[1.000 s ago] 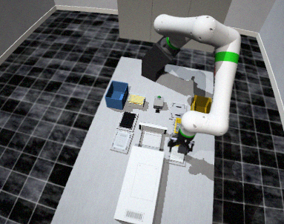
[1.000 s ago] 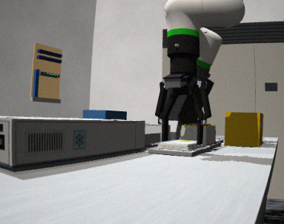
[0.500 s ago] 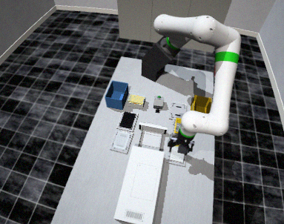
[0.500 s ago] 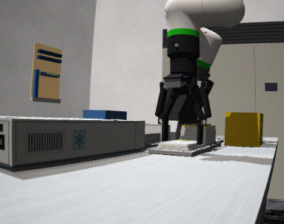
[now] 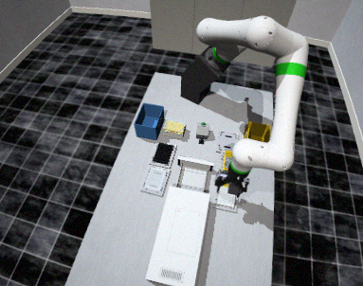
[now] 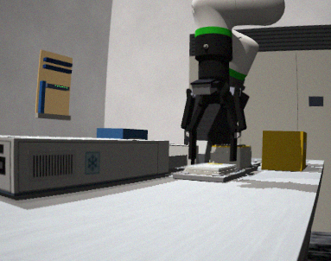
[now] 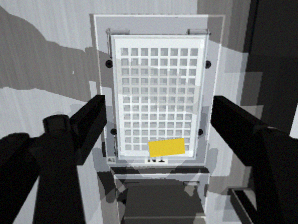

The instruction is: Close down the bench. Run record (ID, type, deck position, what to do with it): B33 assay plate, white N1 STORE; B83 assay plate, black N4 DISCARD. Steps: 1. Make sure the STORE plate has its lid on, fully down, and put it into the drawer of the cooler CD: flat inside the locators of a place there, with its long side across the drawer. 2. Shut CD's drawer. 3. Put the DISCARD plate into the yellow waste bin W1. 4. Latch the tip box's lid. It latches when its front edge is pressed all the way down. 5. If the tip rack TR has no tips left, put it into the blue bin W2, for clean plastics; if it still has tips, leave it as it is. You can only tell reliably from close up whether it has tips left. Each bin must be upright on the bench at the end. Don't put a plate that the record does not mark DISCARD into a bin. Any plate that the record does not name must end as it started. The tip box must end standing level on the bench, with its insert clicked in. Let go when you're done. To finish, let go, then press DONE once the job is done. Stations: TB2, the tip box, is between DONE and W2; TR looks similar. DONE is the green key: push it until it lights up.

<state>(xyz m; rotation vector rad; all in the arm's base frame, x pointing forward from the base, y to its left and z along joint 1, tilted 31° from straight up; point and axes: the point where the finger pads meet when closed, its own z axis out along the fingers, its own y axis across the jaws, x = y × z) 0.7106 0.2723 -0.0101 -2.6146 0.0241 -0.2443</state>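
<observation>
My gripper is now 40 mm above the clear plate lid. The rest, counted from my hand: yellow-topped tip holder (180 mm behind, 20 mm to the right, 10 mm below); then cooler drawer (190 mm to the right, 20 mm below); then white plate (40 mm below).
</observation>
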